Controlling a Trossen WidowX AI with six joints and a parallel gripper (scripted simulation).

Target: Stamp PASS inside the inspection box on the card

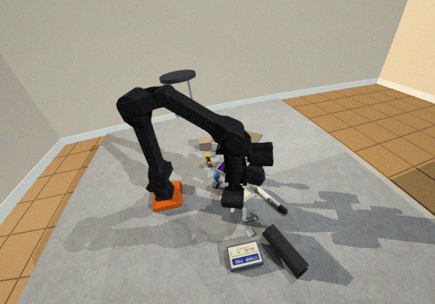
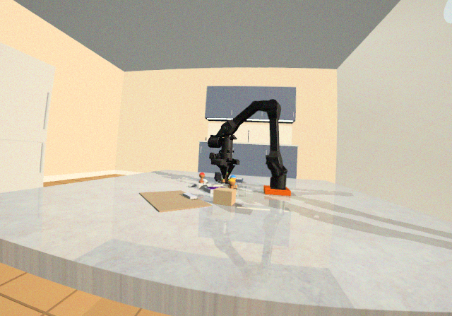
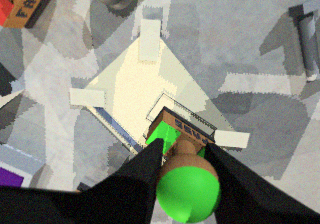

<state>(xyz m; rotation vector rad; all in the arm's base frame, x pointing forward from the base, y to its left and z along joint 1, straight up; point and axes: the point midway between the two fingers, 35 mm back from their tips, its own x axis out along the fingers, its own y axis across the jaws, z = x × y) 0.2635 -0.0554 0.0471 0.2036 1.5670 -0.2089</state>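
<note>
Right now the cream card is 40 mm below my gripper tip, 10 mm to the left of it and 10 mm ahead of it. Round my gripper tip: blue-knobbed stamp (80 mm to the left, 60 mm behind, 10 mm below); green-knobbed stamp (right at my gripper tip); red-knobbed stamp (100 mm ahead, 70 mm to the left, 10 mm below).
</note>
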